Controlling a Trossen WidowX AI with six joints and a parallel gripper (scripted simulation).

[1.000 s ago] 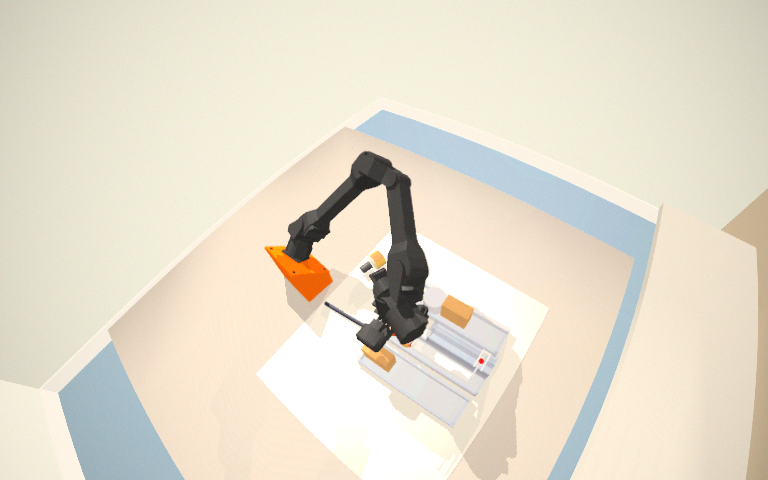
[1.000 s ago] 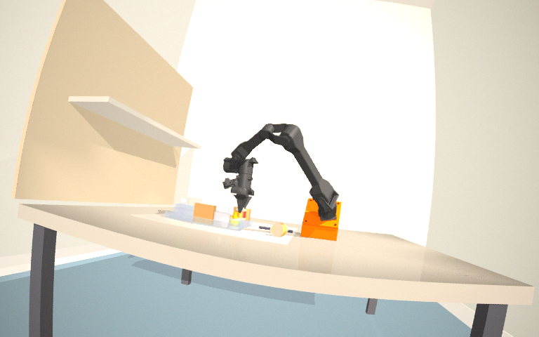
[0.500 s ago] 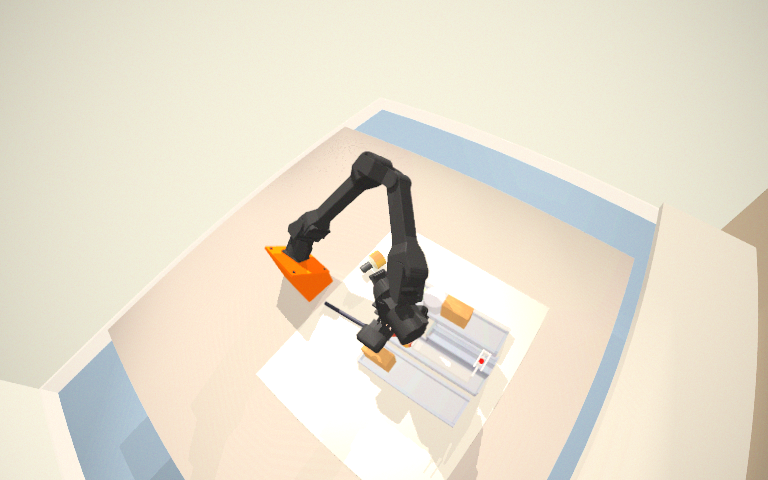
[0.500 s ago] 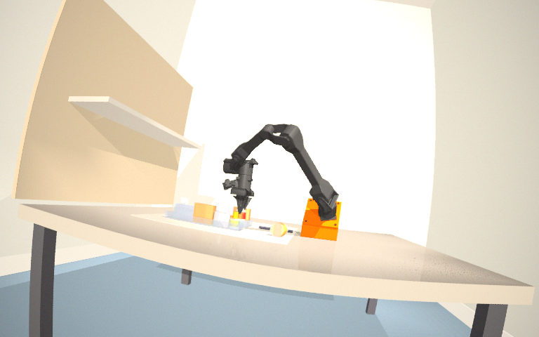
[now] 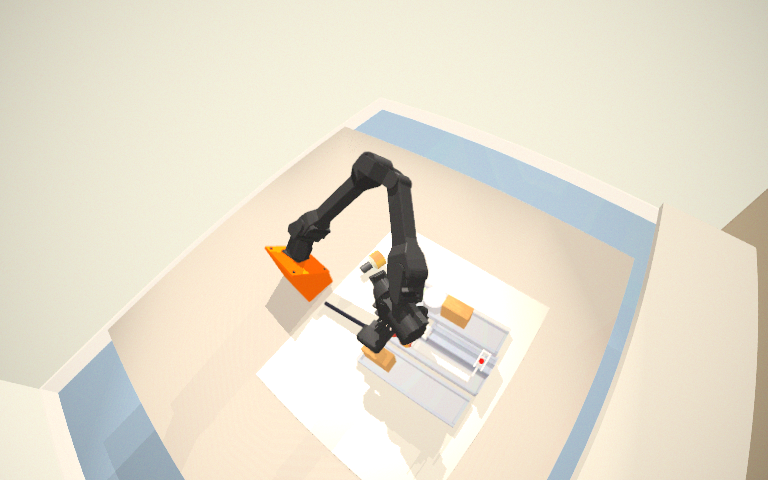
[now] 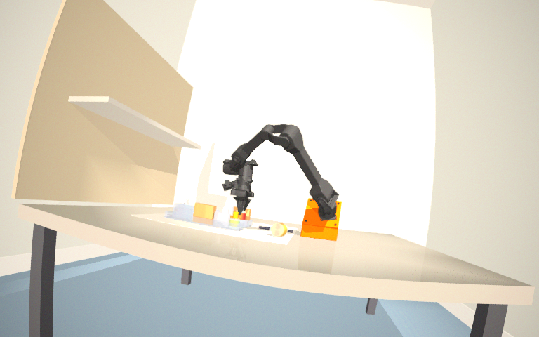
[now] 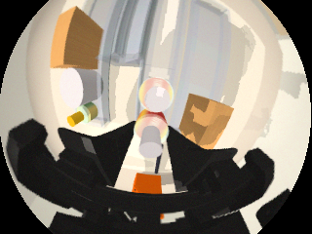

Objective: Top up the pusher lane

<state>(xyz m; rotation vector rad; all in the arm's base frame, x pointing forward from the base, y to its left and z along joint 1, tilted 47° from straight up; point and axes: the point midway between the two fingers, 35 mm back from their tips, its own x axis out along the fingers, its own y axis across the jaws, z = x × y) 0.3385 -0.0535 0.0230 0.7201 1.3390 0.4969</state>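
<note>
The dark rod is 150 mm behind my gripper tip, 30 mm to the right of it and 40 mm below it.
</note>
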